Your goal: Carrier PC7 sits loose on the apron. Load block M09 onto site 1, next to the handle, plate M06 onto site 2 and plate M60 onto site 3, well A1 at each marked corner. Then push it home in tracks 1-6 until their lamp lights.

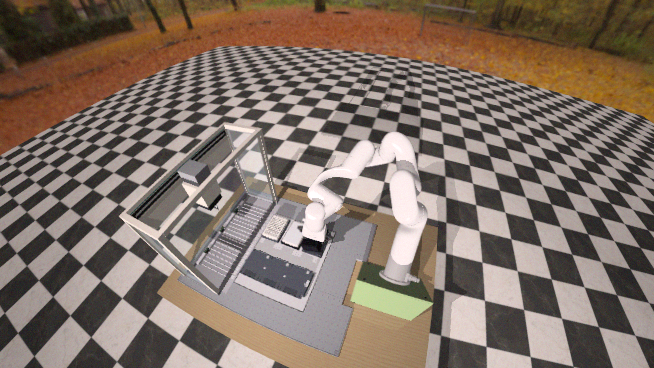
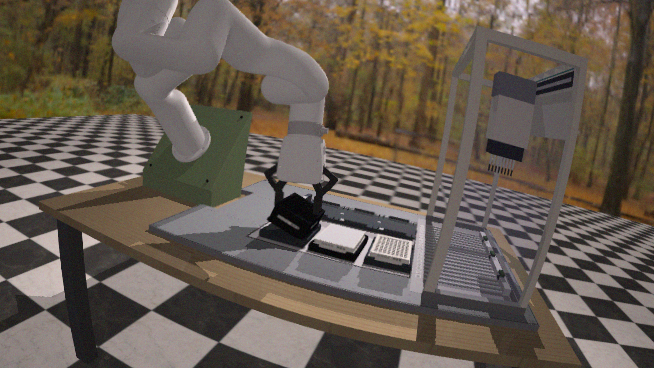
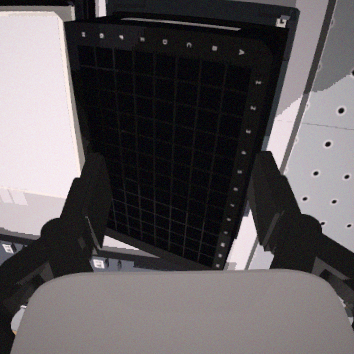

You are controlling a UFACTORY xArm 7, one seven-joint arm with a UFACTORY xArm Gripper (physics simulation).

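Pixels of known places: gripper, between the fingertips: (image 1: 314,239) (image 2: 297,211) (image 3: 179,171); arm's base, origin of its link: (image 1: 394,278) (image 2: 191,144).
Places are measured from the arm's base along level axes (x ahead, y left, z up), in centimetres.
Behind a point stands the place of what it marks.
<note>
My gripper (image 2: 298,207) @[x 39.3, y -5.5, z -7.7 cm] (image 3: 179,171) @[x 39.3, y -5.5, z -7.7 cm] is shut on the black well block (image 1: 312,246) @[x 37.5, y -0.6, z -5.7 cm] (image 2: 296,222) @[x 42.6, y -12.2, z -7.8 cm] (image 3: 165,125) @[x 40.5, y -8.2, z -7.2 cm], with one finger along each long side. The block is tilted over its dark holder and its label is unreadable here. A smooth white plate (image 1: 294,234) @[x 50.1, y -4.1, z -10.1 cm] (image 2: 340,238) @[x 50.8, y -7.4, z -10.0 cm] (image 3: 35,100) @[x 48.5, y -6.6, z -10.0 cm] sits in the holder beside it. A white plate with many wells (image 1: 275,227) @[x 61.0, y -2.9, z -10.3 cm] (image 2: 392,249) @[x 61.7, y -5.0, z -10.1 cm] sits in the far holder. The dark carrier (image 1: 275,274) @[x 46.7, y 17.3, z -11.6 cm] (image 2: 377,221) @[x 52.3, y 17.3, z -11.5 cm] lies on the light apron, apart from the ribbed tracks (image 1: 215,257) @[x 78.0, y 25.8, z -12.6 cm] (image 2: 460,260). Its site labels are too small to read.
An open frame (image 1: 230,162) @[x 68.2, y 3.1, z 34.2 cm] (image 2: 460,140) @[x 69.1, y 38.3, z 14.0 cm] stands over the tracks. A pipetting head (image 1: 195,172) @[x 78.0, y 13.0, z 33.3 cm] (image 2: 512,112) hangs inside it. The green arm pedestal (image 1: 390,300) @[x -1.2, y 9.9, z 2.8 cm] (image 2: 220,150) @[x 10.5, y 1.3, z 0.0 cm] stands at the other end of the table.
</note>
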